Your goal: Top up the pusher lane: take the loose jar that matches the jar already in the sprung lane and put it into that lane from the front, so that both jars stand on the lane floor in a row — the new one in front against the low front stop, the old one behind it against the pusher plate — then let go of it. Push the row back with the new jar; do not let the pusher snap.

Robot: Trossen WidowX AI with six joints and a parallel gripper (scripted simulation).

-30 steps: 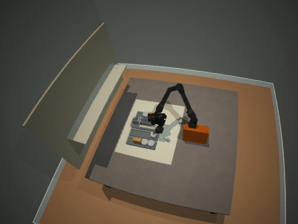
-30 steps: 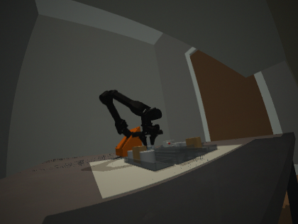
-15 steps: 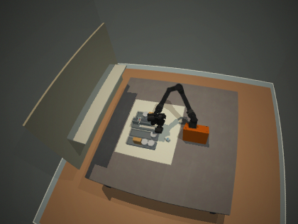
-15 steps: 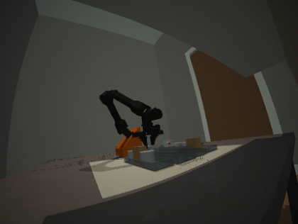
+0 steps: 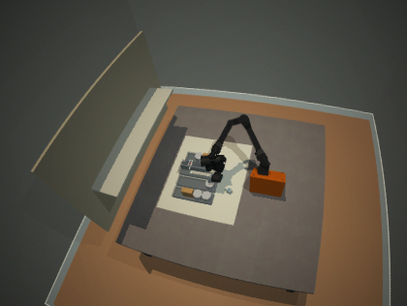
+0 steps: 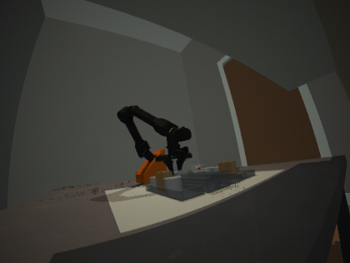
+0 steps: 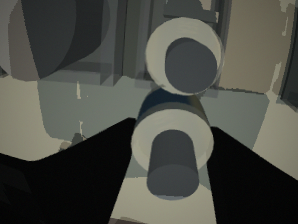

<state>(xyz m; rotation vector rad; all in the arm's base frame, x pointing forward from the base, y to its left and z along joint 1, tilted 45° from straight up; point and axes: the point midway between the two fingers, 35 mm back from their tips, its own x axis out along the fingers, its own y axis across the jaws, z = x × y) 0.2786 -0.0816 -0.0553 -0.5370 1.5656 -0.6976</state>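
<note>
My gripper tip is now 180 mm short of the grey lane rack, 40 mm to the left of it and 30 mm above it. Round my gripper tip: tall beige panel (650 mm ahead, 350 mm above, 60 mm to the right).
</note>
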